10 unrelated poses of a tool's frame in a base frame.
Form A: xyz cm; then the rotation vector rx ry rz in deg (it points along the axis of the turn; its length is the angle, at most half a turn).
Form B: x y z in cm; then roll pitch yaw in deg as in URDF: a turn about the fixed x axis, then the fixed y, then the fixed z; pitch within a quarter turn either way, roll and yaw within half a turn. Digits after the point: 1 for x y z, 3 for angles.
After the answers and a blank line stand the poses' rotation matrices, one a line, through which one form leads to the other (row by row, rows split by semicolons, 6 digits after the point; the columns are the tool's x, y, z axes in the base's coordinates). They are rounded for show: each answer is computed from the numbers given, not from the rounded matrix.
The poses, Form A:
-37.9 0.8 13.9 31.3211 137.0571 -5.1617
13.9 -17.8 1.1 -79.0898 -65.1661 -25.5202
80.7 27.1 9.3 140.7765 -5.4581 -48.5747
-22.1 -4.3 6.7 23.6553 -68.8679 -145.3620
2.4 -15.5 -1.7 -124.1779 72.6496 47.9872
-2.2 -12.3 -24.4 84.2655 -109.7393 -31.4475
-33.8 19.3 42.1 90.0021 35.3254 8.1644
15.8 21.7 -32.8 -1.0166 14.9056 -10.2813
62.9 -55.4 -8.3 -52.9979 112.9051 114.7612
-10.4 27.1 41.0 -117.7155 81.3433 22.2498
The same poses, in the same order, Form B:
-37.9 0.8 13.9 174.250 39.178 152.207
13.9 -17.8 1.1 -110.124 -55.484 38.625
80.7 27.1 9.3 142.392 33.578 -16.172
-22.1 -4.3 6.7 52.194 7.320 -156.966
2.4 -15.5 -1.7 -171.476 45.602 -57.070
-2.2 -12.3 -24.4 136.094 -14.014 -99.289
-33.8 19.3 42.1 96.834 15.886 28.744
15.8 21.7 -32.8 -2.406 14.729 -10.651
62.9 -55.4 -8.3 95.048 32.780 -159.853
-10.4 27.1 41.0 -158.074 33.418 -62.634

-0.685763 0.407941 0.602755; 0.361449 0.909700 -0.204454; -0.631731 0.077658 -0.771288
0.442691 0.819185 -0.364638; 0.353708 0.214145 0.910512; 0.823963 -0.532051 -0.194952
0.800166 0.103513 -0.590778; -0.232042 -0.854866 -0.464069; -0.553074 0.508418 -0.660016
-0.912770 0.147220 -0.381020; -0.388096 -0.603507 0.696535; -0.127405 0.783649 0.607999
0.380332 -0.887637 -0.259707; -0.587238 -0.448716 0.673651; -0.714492 -0.103701 -0.691915
-0.156603 -0.683931 -0.712541; -0.957515 0.282020 -0.060253; 0.242159 0.672833 -0.699039
0.843287 0.295517 0.448928; 0.462537 0.026368 -0.886208; -0.273727 0.954974 -0.114451
0.950476 0.174172 0.257408; -0.178750 0.983878 -0.005699; -0.254251 -0.040595 0.966286
-0.789307 -0.536627 -0.298373; -0.289584 -0.103153 0.951578; -0.541420 0.837491 -0.073979
0.383674 -0.918383 0.096777; -0.741268 -0.243780 0.625374; -0.550741 -0.311678 -0.774301

